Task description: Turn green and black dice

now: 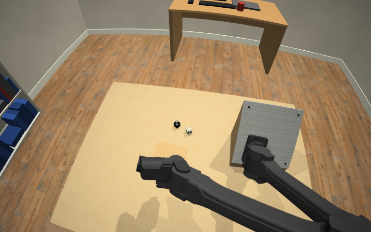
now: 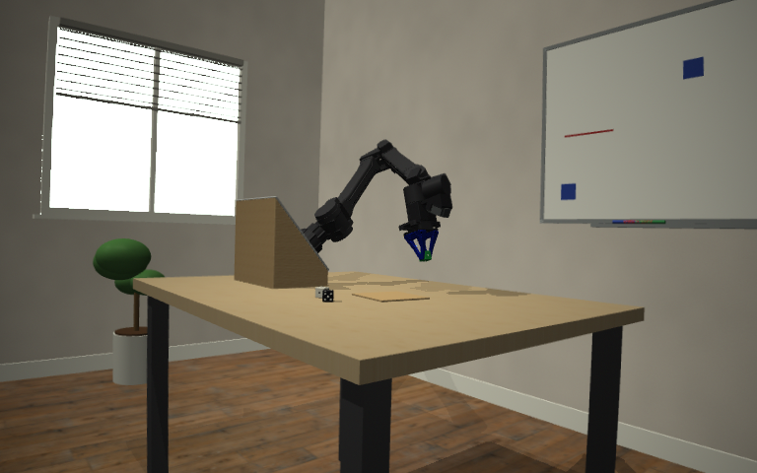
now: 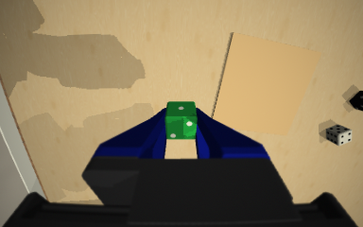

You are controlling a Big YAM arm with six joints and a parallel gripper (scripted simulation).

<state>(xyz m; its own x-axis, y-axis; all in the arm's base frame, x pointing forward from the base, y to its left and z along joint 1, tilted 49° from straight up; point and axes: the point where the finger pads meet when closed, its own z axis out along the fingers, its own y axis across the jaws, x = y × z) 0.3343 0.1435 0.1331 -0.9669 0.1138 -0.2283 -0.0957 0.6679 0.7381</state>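
The tan mat is 2 cm ahead of my hand, 13 cm to the right of it and 10 cm below it. Round my hand: black die: 2 cm ahead, 31 cm to the right, 9 cm below; white die: 4 cm behind, 29 cm to the right, 9 cm below; green die: right at my hand.
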